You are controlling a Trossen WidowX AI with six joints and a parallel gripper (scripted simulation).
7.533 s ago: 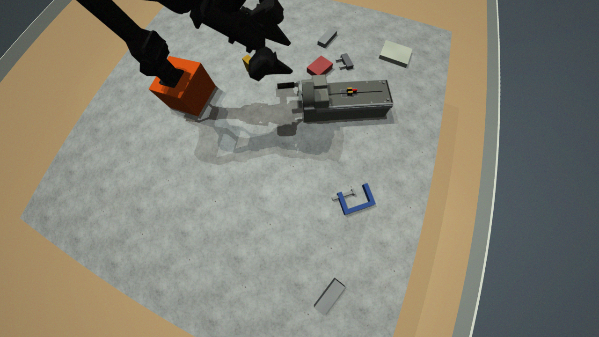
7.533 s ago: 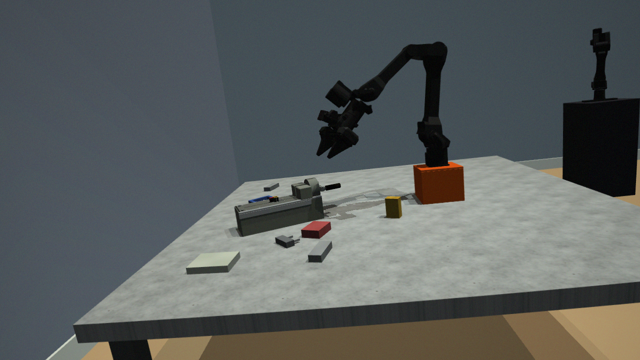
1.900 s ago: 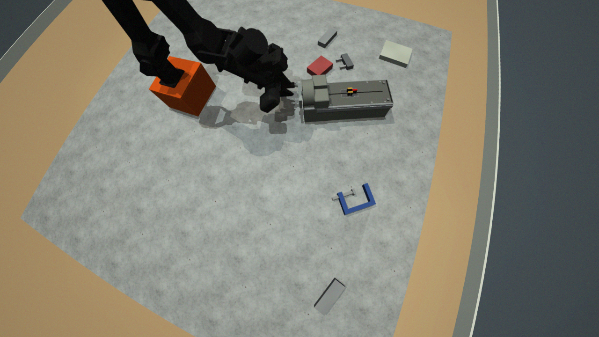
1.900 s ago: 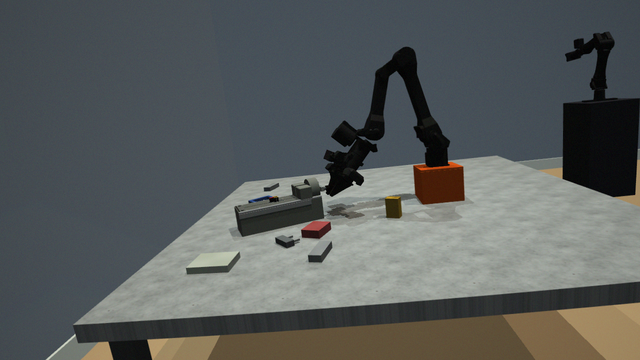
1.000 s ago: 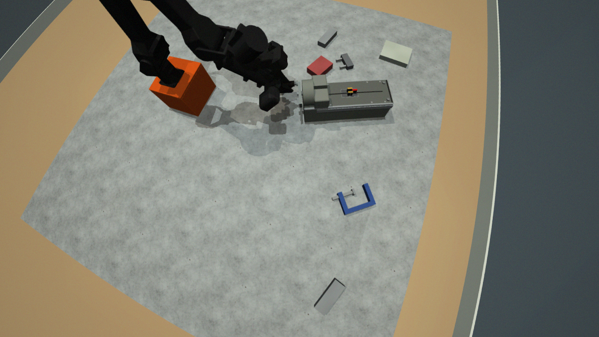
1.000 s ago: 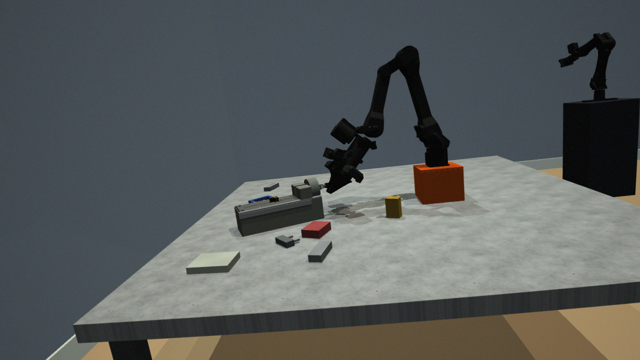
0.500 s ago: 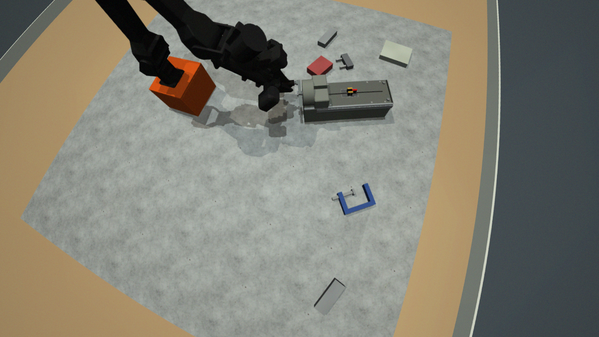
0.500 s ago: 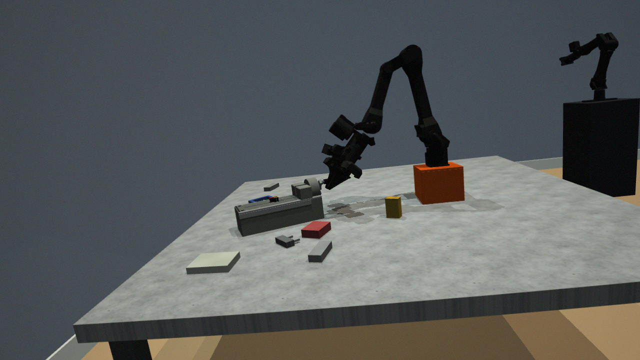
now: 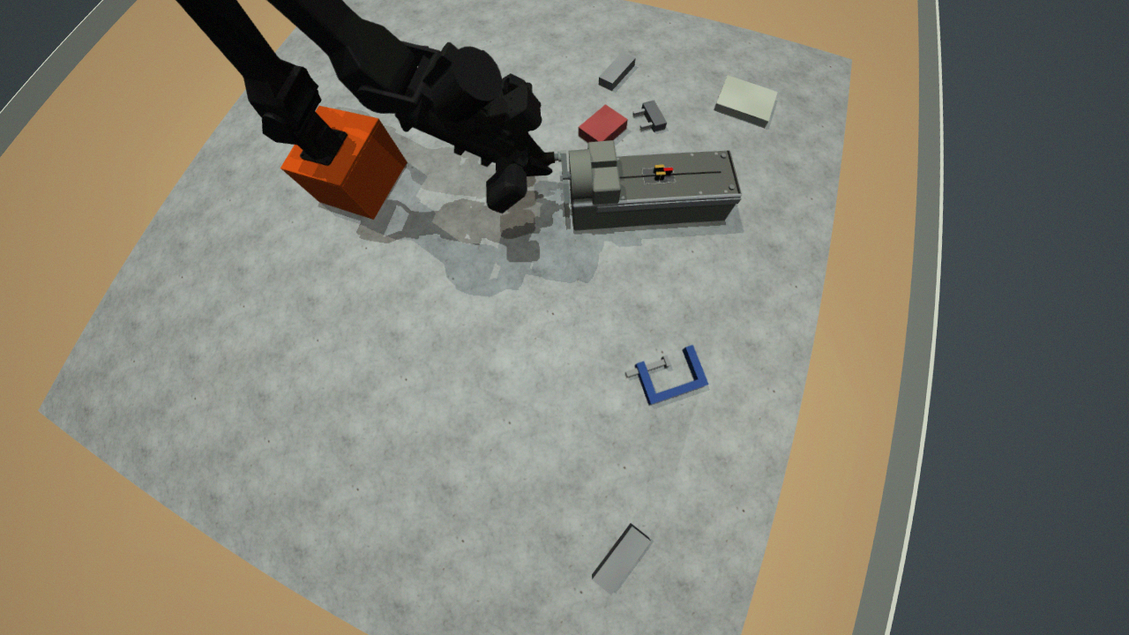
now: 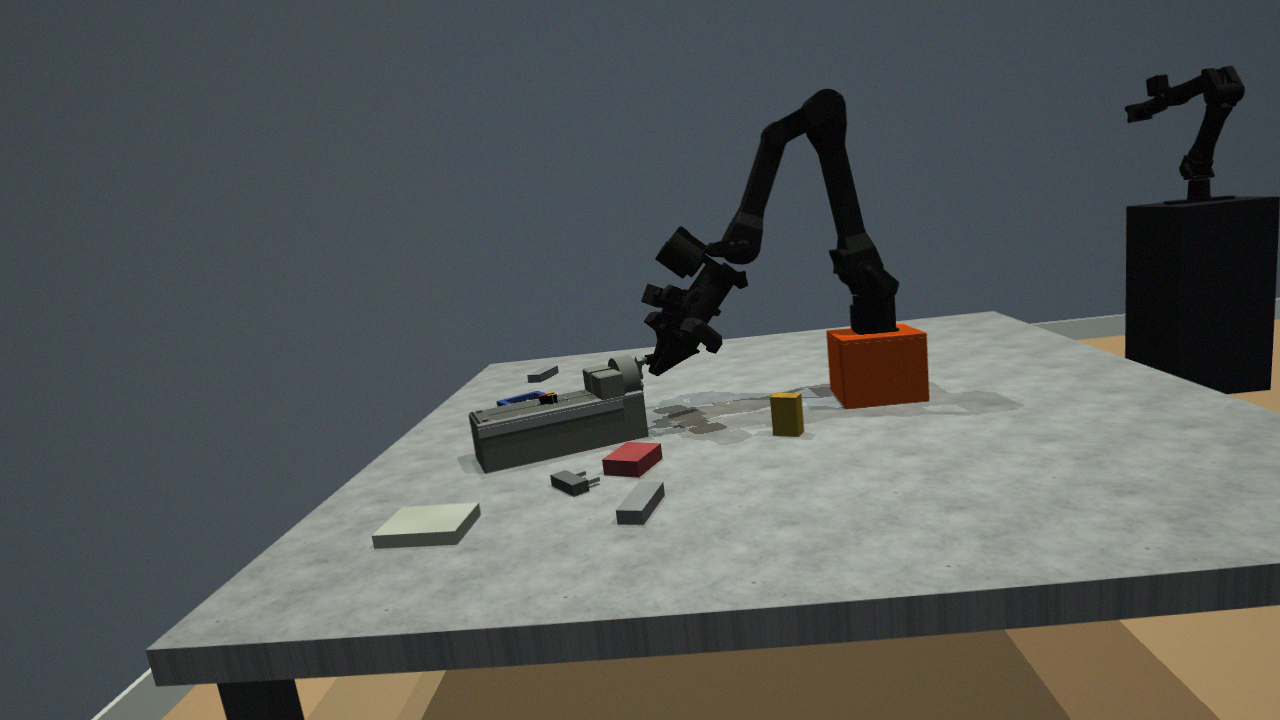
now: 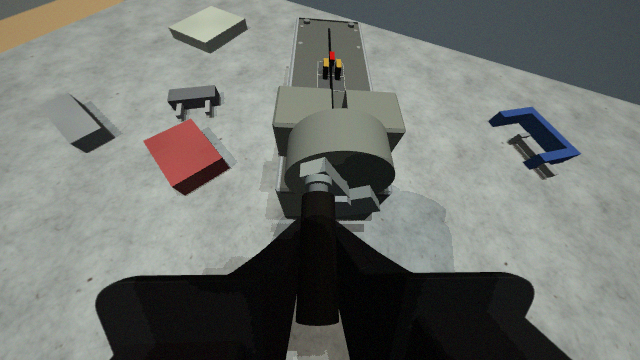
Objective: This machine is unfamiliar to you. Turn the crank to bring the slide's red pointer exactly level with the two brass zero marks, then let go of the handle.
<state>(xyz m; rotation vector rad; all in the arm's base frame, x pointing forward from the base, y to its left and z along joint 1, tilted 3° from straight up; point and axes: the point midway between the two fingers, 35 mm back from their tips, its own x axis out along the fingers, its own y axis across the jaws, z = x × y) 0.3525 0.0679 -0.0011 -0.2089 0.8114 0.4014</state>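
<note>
My gripper tip is now 17 cm short of the red pointer, 6 cm to the right of it and 1 cm above it. Also, from my gripper tip: black crank handle 2 cm behind, 1 cm to the right, 2 cm above; then yellow block 20 cm behind, 9 cm to the left, 6 cm below; then red block 3 cm ahead, 17 cm to the left, 8 cm below.
</note>
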